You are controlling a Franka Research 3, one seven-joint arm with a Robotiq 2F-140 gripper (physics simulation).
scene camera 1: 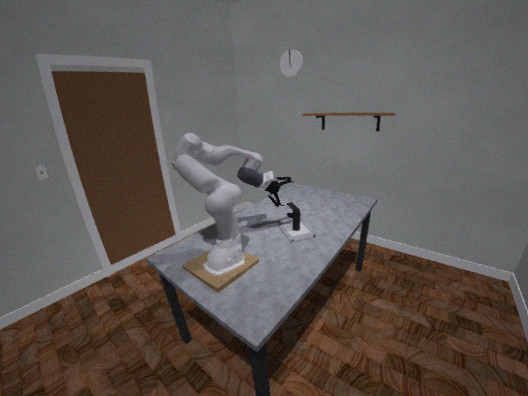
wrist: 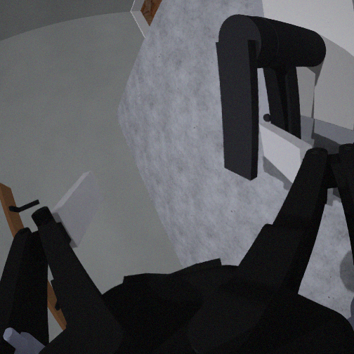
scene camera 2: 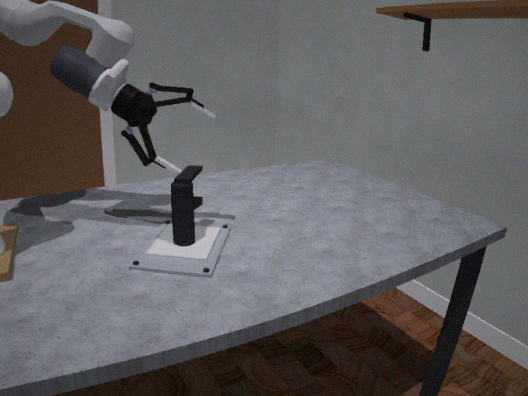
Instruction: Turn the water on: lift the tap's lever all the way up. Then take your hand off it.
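The black tap [scene camera 1: 296, 221] [scene camera 2: 183, 215] [wrist: 295, 46] stands upright on a light base plate [scene camera 2: 167, 268]. Its flat lever [scene camera 1: 291, 205] [scene camera 2: 190, 174] [wrist: 238, 110] sticks out from the top, over the short spout [scene camera 2: 198, 202]. In scene camera 2 the lever slopes up a little toward its free end; its exact angle is hard to tell. My gripper [scene camera 1: 286, 193] [scene camera 2: 197, 144] [wrist: 176, 162] is wide open and empty, above and beside the tap. The lower fingertip shows close to the lever; whether they touch cannot be told. The other finger is well above.
The tap's plate is on the grey table [scene camera 1: 280, 290] [scene camera 2: 300, 280] [wrist: 180, 125]. The arm's wooden base board [scene camera 1: 217, 283] [scene camera 2: 7, 255] is at the table's other end. A wall shelf [scene camera 1: 350, 114] [scene camera 2: 465, 11] hangs high behind the table.
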